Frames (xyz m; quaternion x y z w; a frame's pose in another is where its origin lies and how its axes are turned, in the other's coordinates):
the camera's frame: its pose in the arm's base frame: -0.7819 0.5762 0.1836 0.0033 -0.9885 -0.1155 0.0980
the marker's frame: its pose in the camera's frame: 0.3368 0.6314 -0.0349 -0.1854 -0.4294 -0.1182 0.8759
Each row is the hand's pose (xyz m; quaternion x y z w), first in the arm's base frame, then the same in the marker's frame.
Working: the arm's base frame: its pose in the marker's frame: -0.6768 -1.4983 0.2331 0.0520 -0.8861 -0.2974 0.3517

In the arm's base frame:
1: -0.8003 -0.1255 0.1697 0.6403 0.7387 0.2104 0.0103
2: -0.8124 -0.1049 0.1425 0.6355 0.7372 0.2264 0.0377
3: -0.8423 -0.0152 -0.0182 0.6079 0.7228 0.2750 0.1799
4: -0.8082 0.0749 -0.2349 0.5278 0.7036 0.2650 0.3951
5: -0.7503 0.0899 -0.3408 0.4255 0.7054 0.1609 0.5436
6: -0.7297 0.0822 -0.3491 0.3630 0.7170 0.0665 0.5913
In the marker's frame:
1: -0.2045 -1.2765 -0.4094 0.2590 0.0493 0.6767 0.6875
2: -0.1753 -1.2694 -0.3893 0.2441 0.0251 0.6698 0.7008
3: -0.0373 -1.2659 -0.2639 0.1944 -0.1003 0.6194 0.7539
4: 0.0895 -1.3088 -0.0681 0.1806 -0.2734 0.4799 0.8138
5: 0.1173 -1.3659 0.0356 0.2451 -0.3685 0.3086 0.8419
6: 0.1064 -1.3825 0.0482 0.3127 -0.3832 0.2064 0.8442

